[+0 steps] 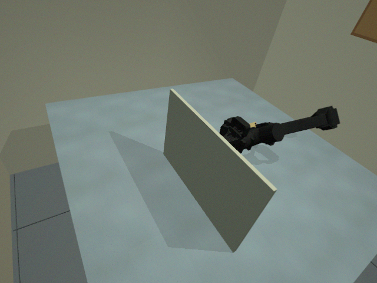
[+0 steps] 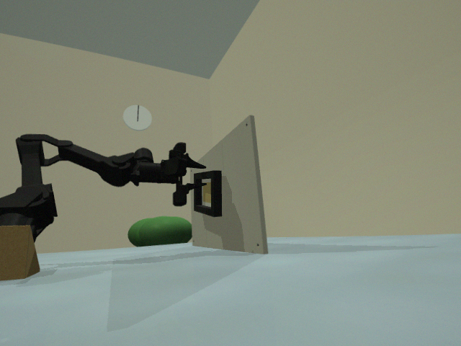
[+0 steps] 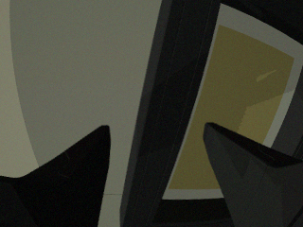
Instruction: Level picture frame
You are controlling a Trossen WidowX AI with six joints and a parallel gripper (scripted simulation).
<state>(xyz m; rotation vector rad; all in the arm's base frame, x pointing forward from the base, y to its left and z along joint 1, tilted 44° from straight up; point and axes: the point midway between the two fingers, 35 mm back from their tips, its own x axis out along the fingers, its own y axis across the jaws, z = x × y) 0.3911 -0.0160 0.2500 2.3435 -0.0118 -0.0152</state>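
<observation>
My gripper tip is now 10 mm short of the picture frame, 10 mm to the right of it and 50 mm above it. Also, from my gripper tip: wall panel: 20 mm ahead, 10 mm to the right, 70 mm below.
</observation>
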